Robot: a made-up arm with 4 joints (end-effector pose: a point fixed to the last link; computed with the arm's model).
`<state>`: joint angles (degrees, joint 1 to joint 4).
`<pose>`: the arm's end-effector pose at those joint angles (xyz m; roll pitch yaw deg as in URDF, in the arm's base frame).
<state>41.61 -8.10 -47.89 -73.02</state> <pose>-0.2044 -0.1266 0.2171 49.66 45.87 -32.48</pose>
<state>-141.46 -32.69 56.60 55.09</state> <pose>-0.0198 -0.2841 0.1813 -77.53 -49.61 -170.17</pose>
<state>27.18 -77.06 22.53 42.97</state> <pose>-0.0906 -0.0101 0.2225 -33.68 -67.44 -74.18</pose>
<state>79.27 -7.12 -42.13 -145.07</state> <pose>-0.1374 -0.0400 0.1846 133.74 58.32 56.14</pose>
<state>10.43 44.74 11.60 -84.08</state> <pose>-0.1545 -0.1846 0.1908 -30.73 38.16 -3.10</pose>
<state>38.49 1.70 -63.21 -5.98</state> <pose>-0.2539 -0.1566 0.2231 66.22 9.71 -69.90</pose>
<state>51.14 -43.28 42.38 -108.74</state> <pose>-0.1283 -0.0564 0.1666 -84.45 22.90 -172.03</pose>
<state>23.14 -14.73 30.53 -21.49</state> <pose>-0.1786 -0.0764 0.2156 -26.66 -15.68 -49.11</pose>
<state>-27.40 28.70 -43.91 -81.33</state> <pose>-0.0910 -0.2406 0.2073 47.46 47.32 77.50</pose>
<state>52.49 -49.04 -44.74 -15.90</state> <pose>-0.1769 -0.0227 0.2507 40.74 6.79 -128.26</pose>
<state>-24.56 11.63 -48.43 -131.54</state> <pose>-0.1405 -0.2295 0.1871 107.13 59.64 145.61</pose>
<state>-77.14 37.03 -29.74 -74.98</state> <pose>-0.0170 -0.2027 0.2112 25.77 43.93 115.68</pose>
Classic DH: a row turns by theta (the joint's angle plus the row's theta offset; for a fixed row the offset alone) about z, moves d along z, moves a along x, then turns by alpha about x. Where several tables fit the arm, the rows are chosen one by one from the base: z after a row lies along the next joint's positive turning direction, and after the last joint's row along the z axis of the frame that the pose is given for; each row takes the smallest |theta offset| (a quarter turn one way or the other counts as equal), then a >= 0, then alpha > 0; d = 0 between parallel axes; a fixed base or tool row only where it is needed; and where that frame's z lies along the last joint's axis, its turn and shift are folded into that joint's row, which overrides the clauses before.
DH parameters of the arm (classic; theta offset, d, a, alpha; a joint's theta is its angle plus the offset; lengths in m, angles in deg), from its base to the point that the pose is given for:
base (fixed): 58.25 0 -0.1644 180
joint 1: 27.41 -0.2834 -0.0315 -171.76
joint 2: 59.59 -0.1183 -0.0576 -90.69
joint 3: -82.92 0.0949 0.0344 89.4
joint 4: -55.79 -0.029 0.0214 -88.2
tool (fixed): -20.21 0.0354 0 0

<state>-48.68 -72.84 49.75 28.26</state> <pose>-0.2059 -0.1067 0.1951 -60.27 -41.79 20.96</pose>
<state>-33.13 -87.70 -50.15 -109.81</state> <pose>-0.1858 -0.1492 0.2111 80.37 70.97 15.62</pose>
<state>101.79 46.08 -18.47 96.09</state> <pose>-0.1907 -0.0142 0.1871 141.08 -32.58 166.04</pose>
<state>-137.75 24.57 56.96 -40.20</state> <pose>0.0033 -0.1969 0.1733 -53.07 -13.31 145.42</pose>
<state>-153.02 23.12 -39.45 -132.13</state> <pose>0.0109 -0.1169 0.1828 111.70 68.09 -69.84</pose>
